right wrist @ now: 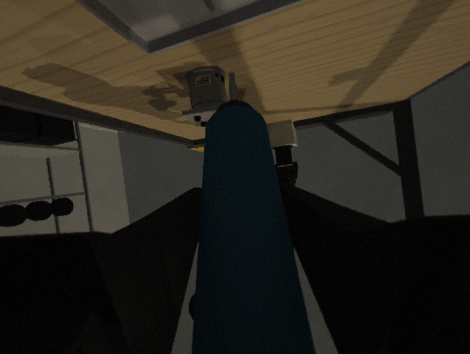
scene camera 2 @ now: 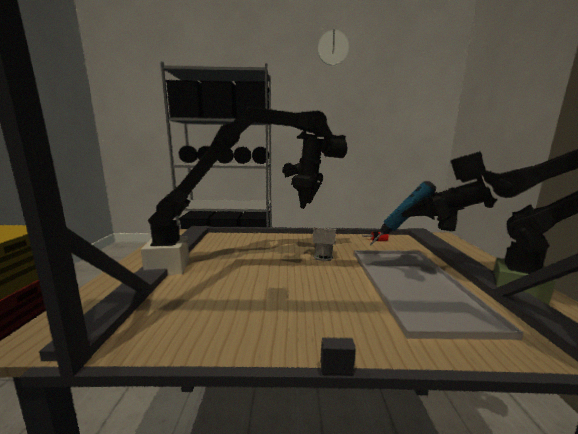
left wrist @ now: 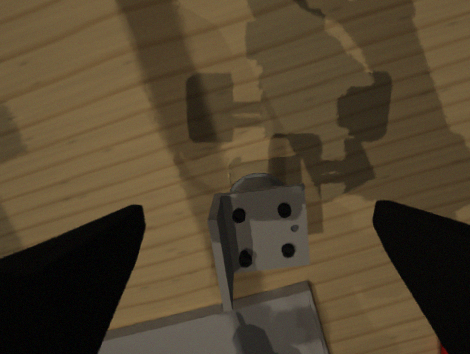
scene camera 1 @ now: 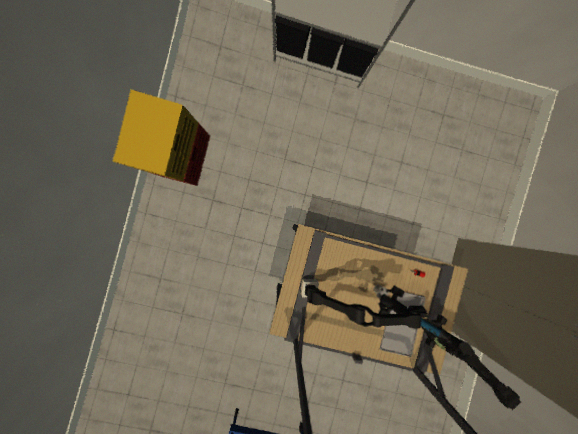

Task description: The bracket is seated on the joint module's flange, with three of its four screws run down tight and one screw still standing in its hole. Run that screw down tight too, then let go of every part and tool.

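Frame: origin at the left arm's base, x left, y back, z up, level; millimetres.
Seen in the pictures: left gripper, between the fingertips: (scene camera 2: 305, 205) (left wrist: 259, 214); right gripper, between the fingertips: (right wrist: 240, 193) (scene camera 2: 401, 214); left arm's base, origin of its link: (right wrist: 282, 146) (scene camera 2: 165, 242) (scene camera 1: 310, 290); right arm's base, origin of its link: (scene camera 2: 523, 268).
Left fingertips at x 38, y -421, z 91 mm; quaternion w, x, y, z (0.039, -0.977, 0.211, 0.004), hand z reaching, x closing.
Note:
Pixels of each thing's top centre, then the offset from my left fingertips to it. "spot": a spot on its surface instead. Level surfaces: height alone.
- joint module, centre of its top: (right wrist: 211, 116) (scene camera 2: 324, 239) dx -16, dy -61, dz -108 mm
- lower-left screw, centre of its top: (left wrist: 245, 262) dx -38, dy -73, dz -95 mm
- blue screwdriver, a spot on its surface: (right wrist: 245, 225) spot: dx -142, dy -281, dz +8 mm
- grey tray, centre of its top: (scene camera 2: 414, 279) (scene camera 1: 403, 323) dx -227, dy -252, dz -156 mm
- wooden table, height of its surface: dz -172 mm
- small red object, centre of its top: (scene camera 2: 375, 231) (scene camera 1: 418, 273) dx +128, dy -304, dz -138 mm
The grey bracket (scene camera 2: 324, 234) (left wrist: 270, 235) (right wrist: 190, 117) sits on the joint module (scene camera 2: 323, 251) (right wrist: 207, 90), which stands on the table. Four dark screw heads show on its plate in the left wrist view. The lower-left screw (left wrist: 245, 258) is partly shaded; I cannot tell how high any head stands. My left gripper (scene camera 2: 303, 205) (left wrist: 259, 214) is open and empty above the bracket. My right gripper (right wrist: 240, 193) is shut on the blue screwdriver (scene camera 1: 431, 327) (scene camera 2: 409, 206) (right wrist: 245, 225). The driver is tilted, its tip apart from the bracket, to the right in scene camera 2.
A grey tray (scene camera 1: 397, 341) (scene camera 2: 462, 334) (left wrist: 165, 327) lies on the wooden table (scene camera 2: 225, 325), right of the module in scene camera 2. A small red object (scene camera 1: 419, 273) (scene camera 2: 379, 237) lies beyond the tray. Dark frame posts (scene camera 2: 45, 200) rise from the table's sides.

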